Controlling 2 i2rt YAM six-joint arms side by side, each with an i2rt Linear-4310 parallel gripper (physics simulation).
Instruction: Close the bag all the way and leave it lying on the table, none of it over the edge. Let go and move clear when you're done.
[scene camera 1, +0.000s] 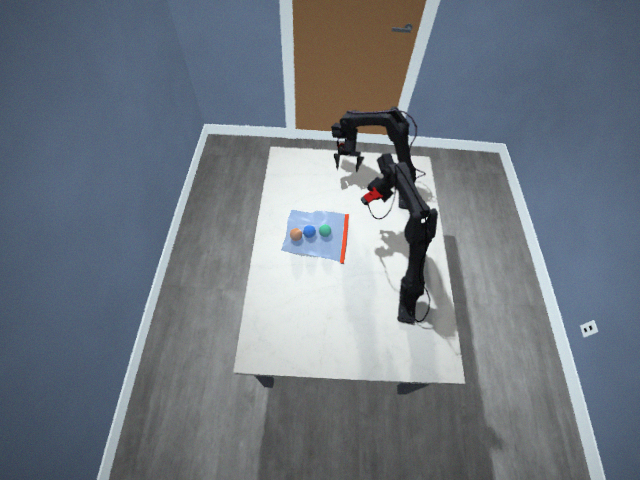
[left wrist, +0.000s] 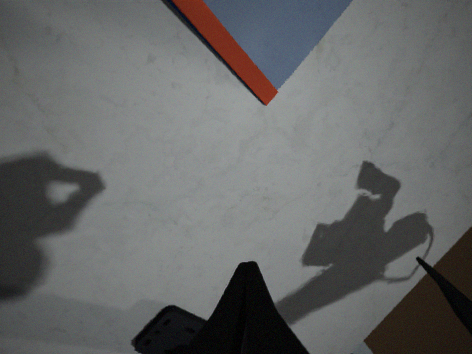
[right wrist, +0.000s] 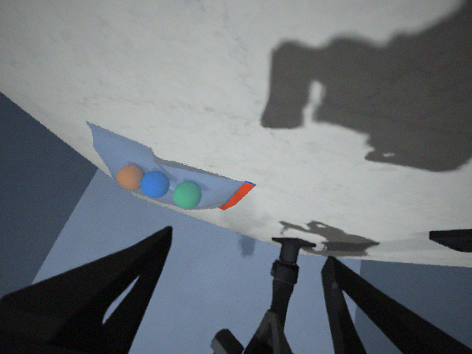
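The translucent blue bag lies on the white table, away from its edges, with an orange, a blue and a green ball in it. Its orange-red strip runs straight along the mouth. A thin dark blue line shows beside the strip in the left wrist view; whether the mouth is sealed all along I cannot tell. My left gripper is shut and empty, above the table and apart from the bag. My right gripper is open and empty, high near the table's top edge.
The left arm reaches upward across the right side of the table in scene camera 1. The right arm arches above it. Arm shadows fall on the table. A brown door stands beyond the top edge.
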